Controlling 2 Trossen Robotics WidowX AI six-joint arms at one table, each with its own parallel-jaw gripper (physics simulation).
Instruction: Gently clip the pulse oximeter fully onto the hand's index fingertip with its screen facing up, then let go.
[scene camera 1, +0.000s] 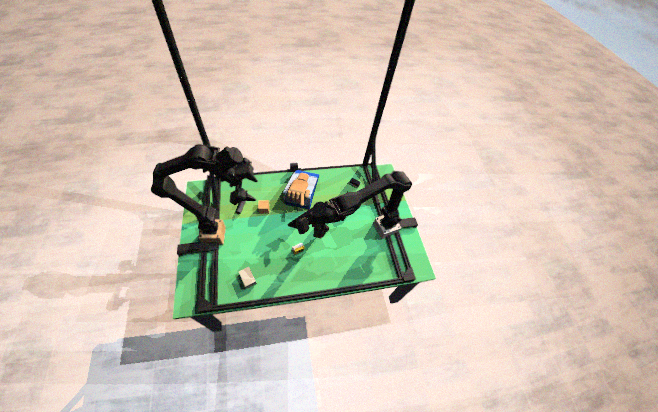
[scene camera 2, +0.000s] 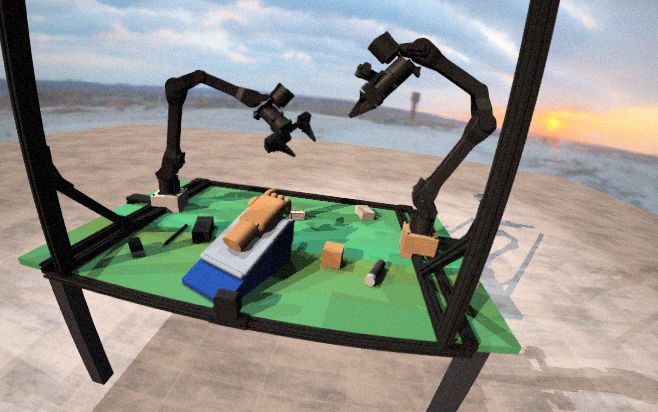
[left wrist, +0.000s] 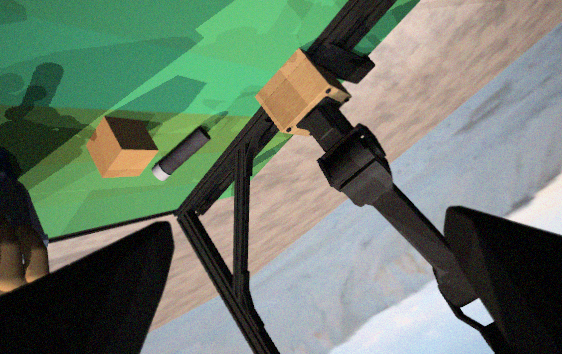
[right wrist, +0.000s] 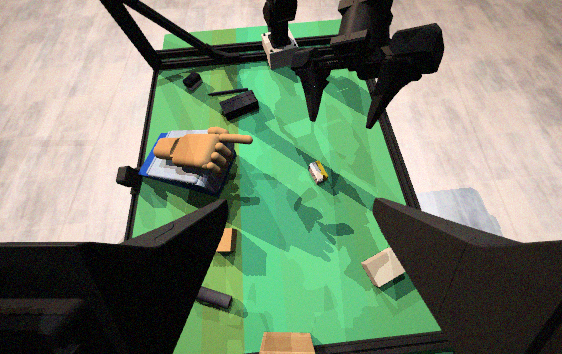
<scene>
The left gripper is open and holds nothing. The right gripper is open, with nothing in its grasp. A tan cube and a grey block rest on the table. Also in view: a blue and grey block.
The left gripper also shows in the left wrist view and in the right wrist view. The right gripper is seen too in scene camera 1 and in the right wrist view.
</scene>
